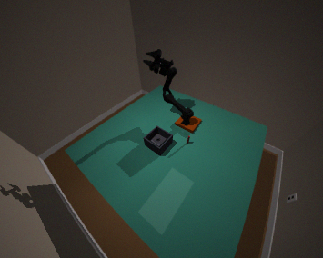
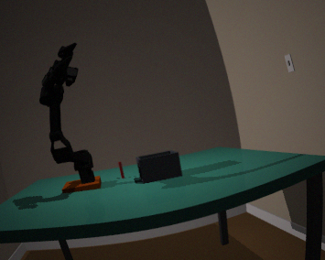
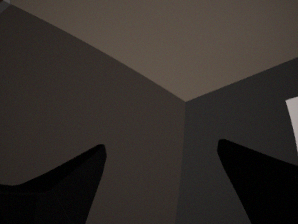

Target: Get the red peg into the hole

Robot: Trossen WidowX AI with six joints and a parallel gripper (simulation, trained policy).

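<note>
Now: the red peg 11 cm ahead of my gripper tip, 50 cm to the left of it and 49 cm below it. The rest, counted from my gripper tip: dark box 26 cm ahead, 32 cm to the left, 50 cm below.
</note>
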